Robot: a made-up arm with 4 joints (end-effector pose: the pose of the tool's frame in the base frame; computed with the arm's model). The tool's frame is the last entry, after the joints. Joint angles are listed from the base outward.
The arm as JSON. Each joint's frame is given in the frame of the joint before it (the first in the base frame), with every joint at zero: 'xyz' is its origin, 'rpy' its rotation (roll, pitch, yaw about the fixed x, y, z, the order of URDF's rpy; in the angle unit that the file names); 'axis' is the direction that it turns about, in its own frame. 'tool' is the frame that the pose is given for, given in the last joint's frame.
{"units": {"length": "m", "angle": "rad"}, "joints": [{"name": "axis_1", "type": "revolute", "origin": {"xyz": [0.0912, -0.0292, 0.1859], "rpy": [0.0, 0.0, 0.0]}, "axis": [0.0, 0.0, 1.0]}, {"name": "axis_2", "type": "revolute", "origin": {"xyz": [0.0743, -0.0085, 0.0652], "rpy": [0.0, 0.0, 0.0]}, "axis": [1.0, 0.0, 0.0]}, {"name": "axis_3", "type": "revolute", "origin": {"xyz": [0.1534, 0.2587, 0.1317], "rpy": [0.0, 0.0, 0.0]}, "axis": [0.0, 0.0, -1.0]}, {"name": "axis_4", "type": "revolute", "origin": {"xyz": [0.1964, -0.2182, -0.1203], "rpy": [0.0, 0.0, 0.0]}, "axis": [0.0, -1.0, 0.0]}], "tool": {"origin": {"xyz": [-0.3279, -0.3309, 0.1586], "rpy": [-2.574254, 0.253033, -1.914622]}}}
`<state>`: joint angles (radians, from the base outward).
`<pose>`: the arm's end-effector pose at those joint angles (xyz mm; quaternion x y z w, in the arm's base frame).
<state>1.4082 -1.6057 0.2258 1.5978</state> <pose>430.3 67.5 549.0 -0.4060 -0.5145 -0.3003 0.6931</pose>
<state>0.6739 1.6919 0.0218 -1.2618</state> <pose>666.8 -7.3 -87.3 0.6300 -0.1992 -0.7492 0.0460</pose>
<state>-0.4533 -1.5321 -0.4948 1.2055</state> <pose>363.5 -447.1 498.9 -0.7969 0.3127 -0.5038 0.1156</pose>
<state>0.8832 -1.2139 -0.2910 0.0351</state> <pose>227.1 188.0 593.7 -0.8359 0.1720 -0.5089 0.1127</pose>
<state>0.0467 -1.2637 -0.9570 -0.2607</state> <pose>712.3 192.0 443.3 0.8034 -0.3692 0.3023 0.3561</pose>
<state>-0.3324 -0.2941 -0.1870 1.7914</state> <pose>391.9 -510.2 -2.1 -0.3080 0.2660 -0.5880 0.6991</pose>
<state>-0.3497 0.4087 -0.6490 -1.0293</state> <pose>660.1 -482.2 562.6 0.6743 -0.7147 -0.1856 0.0056</pose>
